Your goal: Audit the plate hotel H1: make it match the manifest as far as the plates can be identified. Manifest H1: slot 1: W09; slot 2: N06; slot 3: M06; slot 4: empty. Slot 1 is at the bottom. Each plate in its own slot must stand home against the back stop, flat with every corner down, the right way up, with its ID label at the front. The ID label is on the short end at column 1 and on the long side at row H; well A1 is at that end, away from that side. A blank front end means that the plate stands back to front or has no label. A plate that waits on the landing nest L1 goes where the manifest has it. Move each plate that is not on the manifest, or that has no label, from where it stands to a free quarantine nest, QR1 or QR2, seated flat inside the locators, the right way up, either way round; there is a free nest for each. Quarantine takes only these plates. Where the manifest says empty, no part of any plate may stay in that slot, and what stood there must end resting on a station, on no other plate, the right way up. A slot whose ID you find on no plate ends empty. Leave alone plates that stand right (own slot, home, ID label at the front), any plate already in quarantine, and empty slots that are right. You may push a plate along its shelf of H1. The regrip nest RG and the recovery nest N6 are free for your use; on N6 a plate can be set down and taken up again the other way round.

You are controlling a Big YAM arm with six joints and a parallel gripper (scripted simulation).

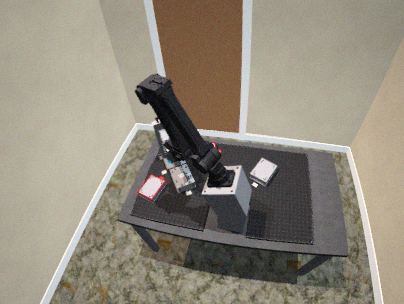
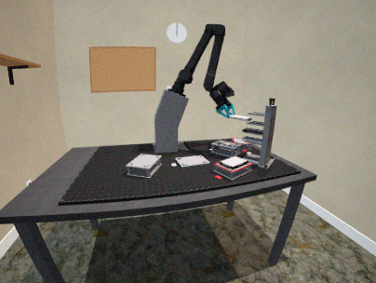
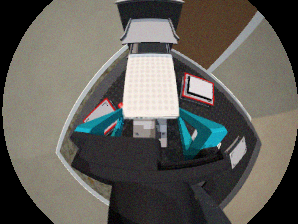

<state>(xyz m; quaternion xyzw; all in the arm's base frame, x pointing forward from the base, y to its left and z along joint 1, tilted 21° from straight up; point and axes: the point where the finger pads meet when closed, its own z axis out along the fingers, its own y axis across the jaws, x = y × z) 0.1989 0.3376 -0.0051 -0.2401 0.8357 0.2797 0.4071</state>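
The white well plate is 40 mm to the left of my hand, 40 mm ahead of it and 10 mm below it.
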